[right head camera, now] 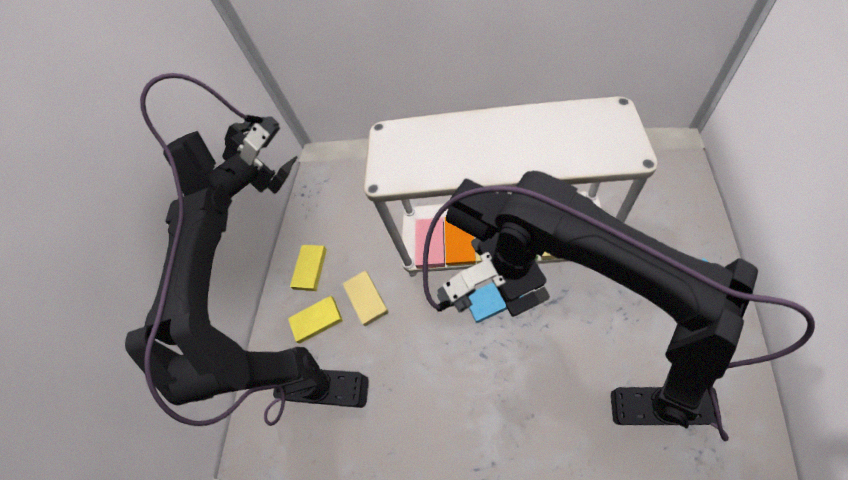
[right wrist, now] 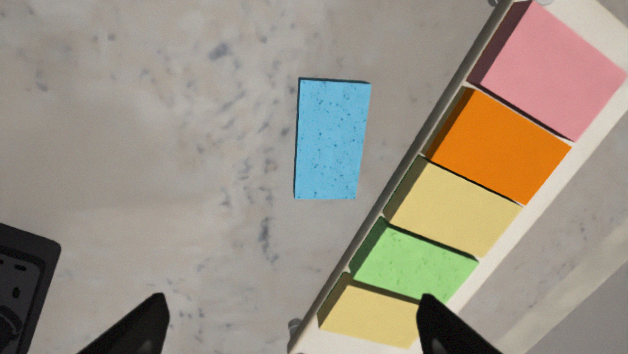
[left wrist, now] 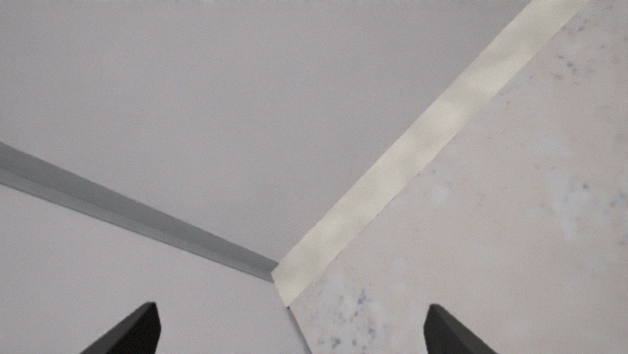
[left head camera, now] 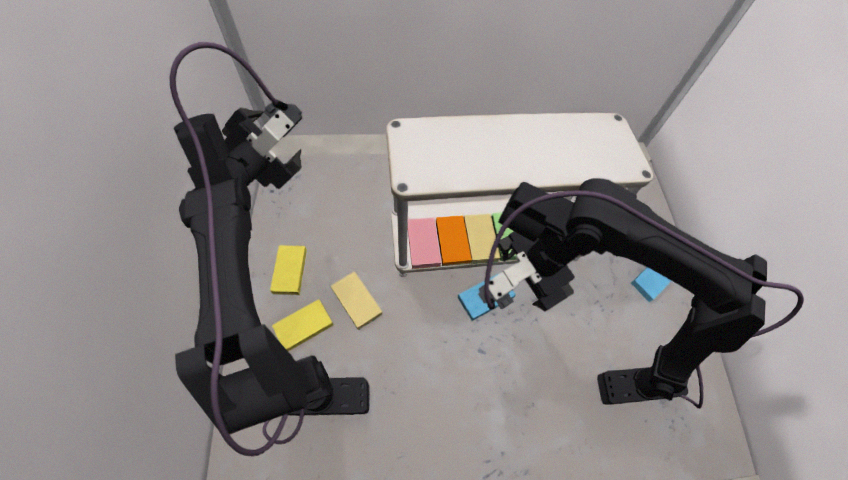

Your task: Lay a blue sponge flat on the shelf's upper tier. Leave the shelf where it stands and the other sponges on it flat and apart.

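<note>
A blue sponge lies flat on the table in front of the white two-tier shelf. The shelf's upper tier is bare. A second blue sponge lies at the right, partly behind the right arm. My right gripper is open above the first blue sponge, apart from it, and partly hides it in both head views. My left gripper is open and empty, raised at the back left.
On the lower tier, a pink sponge, an orange sponge, a green sponge and two pale yellow ones lie flat in a row. Two yellow sponges and a pale yellow sponge lie on the table at the left.
</note>
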